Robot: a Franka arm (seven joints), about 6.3 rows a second.
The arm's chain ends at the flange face. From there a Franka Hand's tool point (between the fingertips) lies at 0.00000 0.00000 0.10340 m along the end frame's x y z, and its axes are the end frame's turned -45 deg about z.
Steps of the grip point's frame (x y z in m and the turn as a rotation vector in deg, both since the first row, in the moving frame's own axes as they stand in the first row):
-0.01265 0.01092 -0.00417 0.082 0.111 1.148
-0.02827 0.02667 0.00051 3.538 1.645 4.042
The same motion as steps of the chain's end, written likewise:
-0.00126 0.01691 -0.00417 0.136 0.021 1.148
0.00105 0.04554 0.00075 3.665 -1.339 4.042

